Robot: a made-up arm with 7 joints. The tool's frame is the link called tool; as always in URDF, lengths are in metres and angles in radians.
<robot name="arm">
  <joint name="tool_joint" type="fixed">
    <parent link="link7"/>
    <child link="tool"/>
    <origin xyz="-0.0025 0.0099 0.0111" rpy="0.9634 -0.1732 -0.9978"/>
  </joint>
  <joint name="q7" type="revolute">
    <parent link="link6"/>
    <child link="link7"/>
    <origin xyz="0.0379 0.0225 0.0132"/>
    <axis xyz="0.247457 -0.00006 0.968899"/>
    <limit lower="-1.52" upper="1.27"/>
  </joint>
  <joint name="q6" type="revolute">
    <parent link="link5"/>
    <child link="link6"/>
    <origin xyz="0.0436 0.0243 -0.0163"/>
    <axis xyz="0.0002 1 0.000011"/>
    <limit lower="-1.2" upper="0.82"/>
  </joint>
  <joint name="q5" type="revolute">
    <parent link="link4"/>
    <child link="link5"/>
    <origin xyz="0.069 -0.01 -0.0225"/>
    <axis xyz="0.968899 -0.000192 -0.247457"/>
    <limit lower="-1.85" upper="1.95"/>
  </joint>
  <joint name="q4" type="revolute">
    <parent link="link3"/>
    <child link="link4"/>
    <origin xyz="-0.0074 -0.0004 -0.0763"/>
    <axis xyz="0.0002 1 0.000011"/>
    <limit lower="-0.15" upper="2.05"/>
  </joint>
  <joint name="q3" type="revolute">
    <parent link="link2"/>
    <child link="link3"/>
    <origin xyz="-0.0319 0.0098 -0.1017"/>
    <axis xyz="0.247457 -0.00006 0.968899"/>
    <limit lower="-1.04" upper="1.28"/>
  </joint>
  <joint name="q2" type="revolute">
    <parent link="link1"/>
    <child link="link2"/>
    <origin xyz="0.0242 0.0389 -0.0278"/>
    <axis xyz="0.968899 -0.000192 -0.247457"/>
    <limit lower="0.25" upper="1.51"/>
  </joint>
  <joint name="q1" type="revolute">
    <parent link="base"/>
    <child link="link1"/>
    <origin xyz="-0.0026 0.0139 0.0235"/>
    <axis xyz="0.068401 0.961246 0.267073"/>
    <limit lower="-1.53" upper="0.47"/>
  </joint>
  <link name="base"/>
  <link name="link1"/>
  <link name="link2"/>
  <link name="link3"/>
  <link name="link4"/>
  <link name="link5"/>
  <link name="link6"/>
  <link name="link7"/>
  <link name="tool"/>
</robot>
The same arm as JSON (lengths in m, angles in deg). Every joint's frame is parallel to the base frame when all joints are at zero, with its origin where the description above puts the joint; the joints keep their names.
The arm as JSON. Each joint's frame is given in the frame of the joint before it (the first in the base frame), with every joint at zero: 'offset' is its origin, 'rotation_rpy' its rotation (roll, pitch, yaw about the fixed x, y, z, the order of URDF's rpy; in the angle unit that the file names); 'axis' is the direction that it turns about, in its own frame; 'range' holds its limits. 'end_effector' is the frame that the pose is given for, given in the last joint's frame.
{"length_unit": "m", "angle_unit": "deg", "chain": [{"id": "q1", "offset": [-0.0026, 0.0139, 0.0235], "rotation_rpy": [0.0, 0.0, 0.0], "axis": [0.068403, 0.961235, 0.26711], "range": [-87.66, 26.93]}, {"id": "q2", "offset": [0.0242, 0.0389, -0.0278], "rotation_rpy": [0.0, 0.0, 0.0], "axis": [0.968889, -0.0002, -0.247497], "range": [14.32, 86.52]}, {"id": "q3", "offset": [-0.0319, 0.0098, -0.1017], "rotation_rpy": [0.0, 0.0, 0.0], "axis": [0.247497, -0.0001, 0.968889], "range": [-59.59, 73.34]}, {"id": "q4", "offset": [-0.0074, -0.0004, -0.0763], "rotation_rpy": [0.0, 0.0, 0.0], "axis": [0.0002, 1.0, 0.0], "range": [-8.59, 117.46]}, {"id": "q5", "offset": [0.069, -0.01, -0.0225], "rotation_rpy": [0.0, 0.0, 0.0], "axis": [0.968889, -0.0002, -0.247497], "range": [-106.0, 111.73]}, {"id": "q6", "offset": [0.0436, 0.0243, -0.0163], "rotation_rpy": [0.0, 0.0, 0.0], "axis": [0.0002, 1.0, 0.0], "range": [-68.75, 46.98]}, {"id": "q7", "offset": [0.0379, 0.0225, 0.0132], "rotation_rpy": [0.0, 0.0, 0.0], "axis": [0.247497, -0.0001, 0.968889], "range": [-87.09, 72.77]}], "end_effector": {"offset": [-0.0025, 0.0099, 0.0111], "rotation_rpy": [55.2, -9.92, -57.17]}}
